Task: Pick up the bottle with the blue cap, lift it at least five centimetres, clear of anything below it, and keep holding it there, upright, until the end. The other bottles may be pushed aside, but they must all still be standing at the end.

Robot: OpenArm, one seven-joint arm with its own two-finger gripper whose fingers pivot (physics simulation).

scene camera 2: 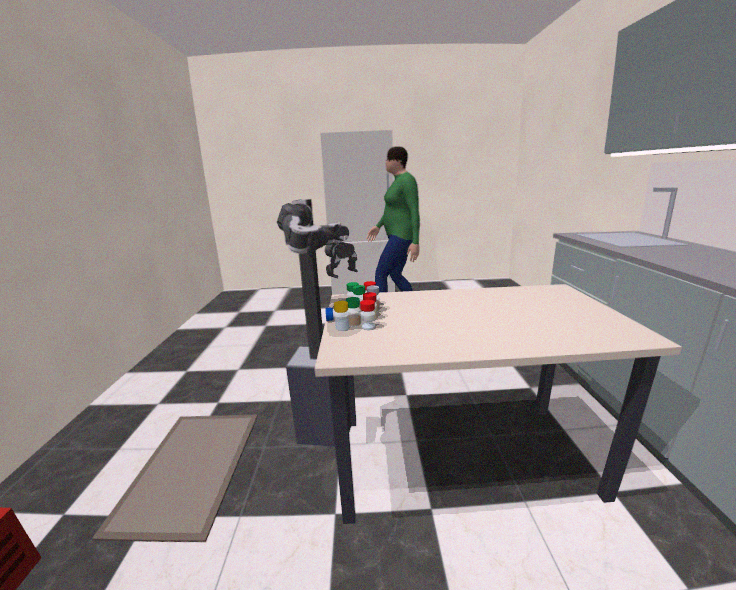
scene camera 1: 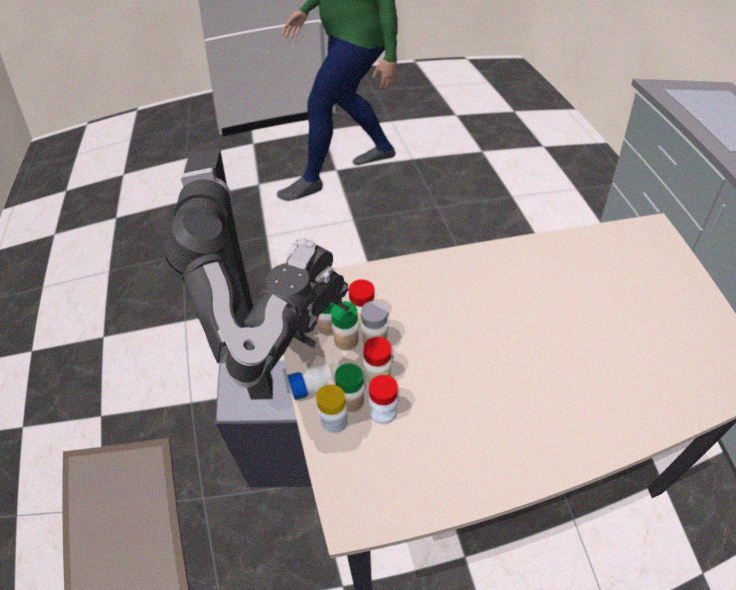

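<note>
The blue-capped bottle [scene camera 1: 315,380] [scene camera 2: 329,314] lies on its side at the table's left edge, its cap toward the edge and its white body beside a green-capped bottle [scene camera 1: 349,378] [scene camera 2: 353,302]. A yellow-capped bottle [scene camera 1: 331,400] [scene camera 2: 340,306] stands next to them. My gripper [scene camera 1: 326,323] [scene camera 2: 342,270] is open and empty, with its fingers spread and pointing down. It hangs above the far end of the bottle group, away from the blue-capped bottle. The other bottles stand upright; the far green-capped one is partly hidden by the gripper in scene camera 1.
Red-capped bottles [scene camera 1: 383,390] [scene camera 1: 377,351] [scene camera 1: 361,292] stand along the right side of the group. A grey-capped bottle [scene camera 1: 374,314] and a green-capped bottle [scene camera 1: 344,315] stand near the gripper. The table [scene camera 1: 522,368] [scene camera 2: 491,325] extends to the right. A person [scene camera 1: 356,61] [scene camera 2: 401,202] is behind it.
</note>
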